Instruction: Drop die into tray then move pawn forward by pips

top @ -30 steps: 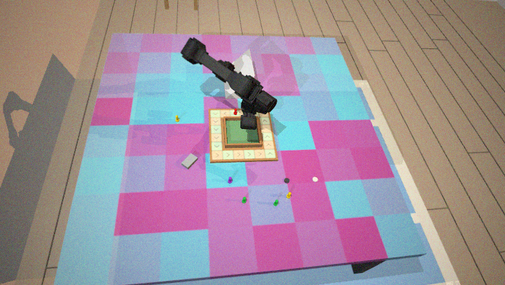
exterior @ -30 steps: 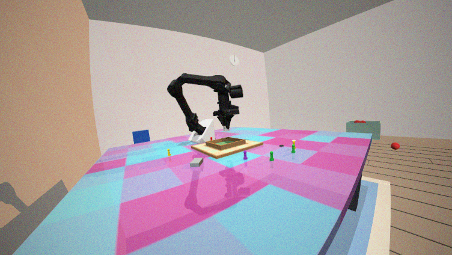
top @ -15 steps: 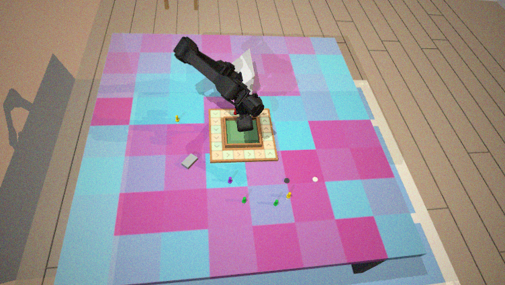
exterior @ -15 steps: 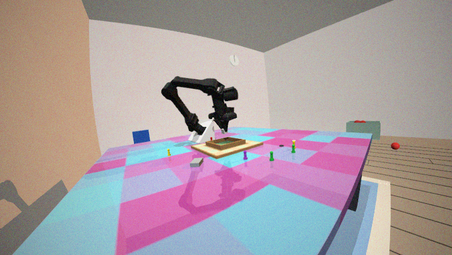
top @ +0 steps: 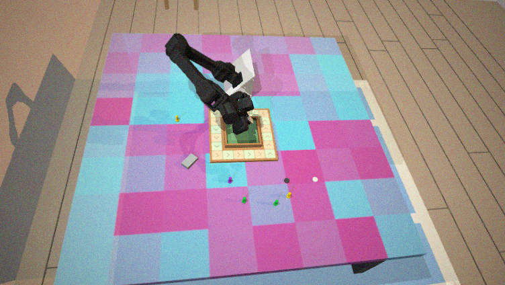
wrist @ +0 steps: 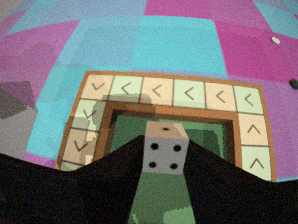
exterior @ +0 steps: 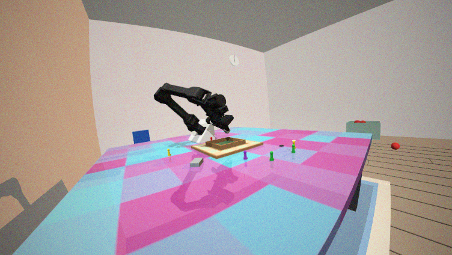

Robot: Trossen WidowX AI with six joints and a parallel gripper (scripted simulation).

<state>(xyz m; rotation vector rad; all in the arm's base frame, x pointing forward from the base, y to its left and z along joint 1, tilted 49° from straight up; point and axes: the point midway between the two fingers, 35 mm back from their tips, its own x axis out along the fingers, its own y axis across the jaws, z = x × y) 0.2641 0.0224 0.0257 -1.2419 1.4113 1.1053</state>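
Now: the pale die right at my gripper tip. Round my gripper tip: green dice tray (8 cm below, 3 cm to the right, 1 cm ahead); then red pawn (10 cm behind, 6 cm below, 4 cm to the right); then purple pawn (24 cm ahead, 11 cm to the right, 7 cm below).
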